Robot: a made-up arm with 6 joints. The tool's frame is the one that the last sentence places.
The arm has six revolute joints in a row. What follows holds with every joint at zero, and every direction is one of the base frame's.
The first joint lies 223 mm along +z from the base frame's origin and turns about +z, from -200 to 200 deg.
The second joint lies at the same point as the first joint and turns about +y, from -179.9 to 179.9 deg.
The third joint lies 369 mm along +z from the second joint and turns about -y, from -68 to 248 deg.
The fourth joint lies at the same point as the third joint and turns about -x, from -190 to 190 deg.
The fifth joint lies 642 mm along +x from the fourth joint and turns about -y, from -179.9 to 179.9 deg.
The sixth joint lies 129 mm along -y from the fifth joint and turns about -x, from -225 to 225 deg.
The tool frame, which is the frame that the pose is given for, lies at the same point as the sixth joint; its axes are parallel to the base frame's.
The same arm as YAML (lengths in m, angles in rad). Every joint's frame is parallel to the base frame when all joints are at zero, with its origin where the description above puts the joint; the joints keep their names.
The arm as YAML. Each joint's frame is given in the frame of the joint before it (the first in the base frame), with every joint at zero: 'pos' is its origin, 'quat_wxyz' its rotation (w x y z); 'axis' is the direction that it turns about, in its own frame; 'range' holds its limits. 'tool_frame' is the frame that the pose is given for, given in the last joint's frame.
length_unit: m
angle_unit: rad
joints:
  - joint: joint 1
    pos: [0.0, 0.0, 0.223]
    quat_wxyz: [1.0, 0.0, 0.0, 0.0]
    axis: "+z"
    range: [-3.4907, 3.4907]
  - joint: joint 2
    pos: [0.0, 0.0, 0.0]
    quat_wxyz: [1.0, 0.0, 0.0, 0.0]
    axis: "+y"
    range: [-3.1398, 3.1398]
  - joint: joint 3
    pos: [0.0, 0.0, 0.369]
    quat_wxyz: [1.0, 0.0, 0.0, 0.0]
    axis: "-y"
    range: [-1.1868, 4.3284]
  - joint: joint 4
    pos: [0.0, 0.0, 0.0]
    quat_wxyz: [1.0, 0.0, 0.0, 0.0]
    axis: "-x"
    range: [-3.3161, 3.3161]
  - joint: joint 5
    pos: [0.642, 0.0, 0.0]
    quat_wxyz: [1.0, 0.0, 0.0, 0.0]
    axis: "-y"
    range: [-3.1398, 3.1398]
  - joint: joint 6
    pos: [0.0, -0.129, 0.0]
    quat_wxyz: [1.0, 0.0, 0.0, 0.0]
    axis: "-x"
    range: [-3.927, 3.927]
tool_frame:
  pos: [0.0, 0.0, 0.0]
  quat_wxyz: [1.0, 0.0, 0.0, 0.0]

